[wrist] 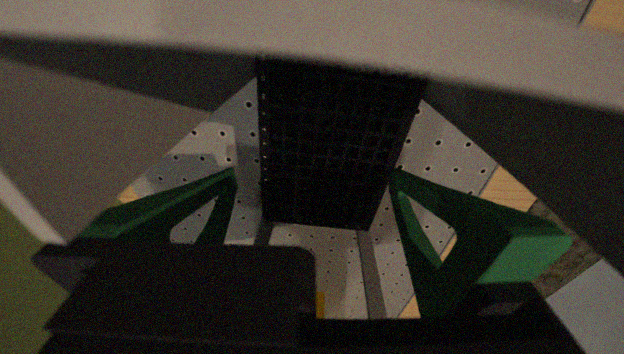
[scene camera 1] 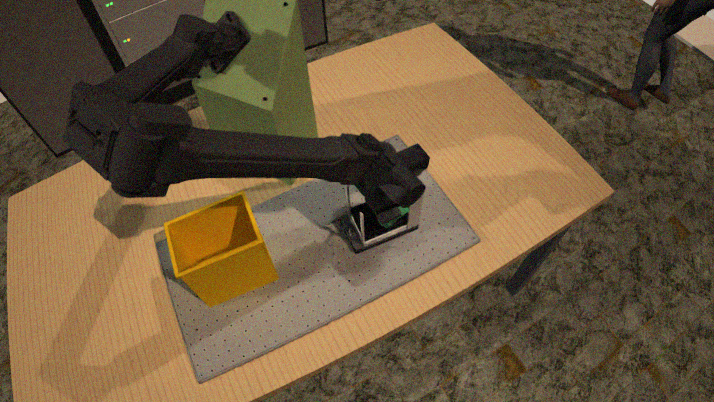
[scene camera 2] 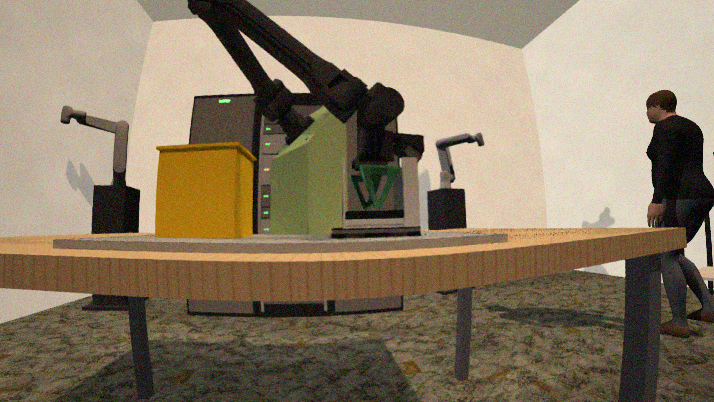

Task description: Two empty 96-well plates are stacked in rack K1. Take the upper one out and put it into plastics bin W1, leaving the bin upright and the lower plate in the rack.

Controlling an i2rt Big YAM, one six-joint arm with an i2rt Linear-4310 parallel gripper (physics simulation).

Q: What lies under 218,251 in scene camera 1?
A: A yellow bin W1.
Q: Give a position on a grey perforated board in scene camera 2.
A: At 476,240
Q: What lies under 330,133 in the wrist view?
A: A black 96-well plate.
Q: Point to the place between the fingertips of the gripper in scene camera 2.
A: At 371,208
